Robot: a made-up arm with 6 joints.
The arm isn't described. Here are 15 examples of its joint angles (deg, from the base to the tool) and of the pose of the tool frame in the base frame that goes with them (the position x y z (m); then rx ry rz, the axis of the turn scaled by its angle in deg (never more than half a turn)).
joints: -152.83 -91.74 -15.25 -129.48 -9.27 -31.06
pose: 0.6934 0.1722 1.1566 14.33 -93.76 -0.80
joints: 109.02 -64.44 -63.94 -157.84 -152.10 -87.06
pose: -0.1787 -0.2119 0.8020 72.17 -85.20 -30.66
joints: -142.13 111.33 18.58 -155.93 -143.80 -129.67
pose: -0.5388 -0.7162 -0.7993 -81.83 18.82 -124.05
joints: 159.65 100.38 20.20 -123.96 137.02 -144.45
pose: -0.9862 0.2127 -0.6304 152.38 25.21 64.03
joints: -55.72 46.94 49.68 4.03 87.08 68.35
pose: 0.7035 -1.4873 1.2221 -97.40 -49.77 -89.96
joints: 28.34 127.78 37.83 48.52 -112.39 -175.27
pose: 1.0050 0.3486 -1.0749 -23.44 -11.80 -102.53
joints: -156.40 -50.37 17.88 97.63 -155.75 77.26
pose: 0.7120 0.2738 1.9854 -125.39 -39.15 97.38
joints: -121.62 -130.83 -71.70 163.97 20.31 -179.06
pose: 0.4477 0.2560 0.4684 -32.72 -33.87 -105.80
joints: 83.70 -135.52 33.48 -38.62 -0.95 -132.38
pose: 0.0297 -1.5612 -0.0326 -16.57 -1.30 -97.23
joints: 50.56 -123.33 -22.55 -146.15 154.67 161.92
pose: -0.7501 -0.5759 0.6754 13.56 58.48 9.67
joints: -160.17 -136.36 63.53 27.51 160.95 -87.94
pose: 1.3271 0.7209 -0.7562 31.70 -133.75 -86.13
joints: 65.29 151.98 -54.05 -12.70 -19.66 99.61
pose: 0.1374 -0.3013 -0.1157 16.19 -98.30 -53.13
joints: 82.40 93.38 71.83 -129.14 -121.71 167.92
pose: 0.0753 1.7913 -0.1320 61.63 -89.00 124.69
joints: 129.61 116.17 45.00 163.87 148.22 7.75
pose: -1.0254 0.8518 -0.8213 -33.98 -28.55 -63.50
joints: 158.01 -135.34 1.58 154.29 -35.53 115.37
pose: 1.2559 -0.7569 0.1418 -96.82 -1.47 -13.79
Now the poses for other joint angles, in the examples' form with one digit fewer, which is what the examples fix.
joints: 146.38 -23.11 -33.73 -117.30 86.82 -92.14
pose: -0.359 0.097 1.043 139.0 74.6 -29.1
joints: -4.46 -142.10 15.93 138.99 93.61 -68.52
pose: -1.484 0.310 -0.275 -122.2 -75.1 -40.7
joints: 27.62 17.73 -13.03 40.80 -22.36 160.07
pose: 1.095 0.353 1.174 133.1 25.3 -54.7
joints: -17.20 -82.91 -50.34 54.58 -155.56 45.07
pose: -0.507 0.001 1.184 0.4 132.5 -26.6
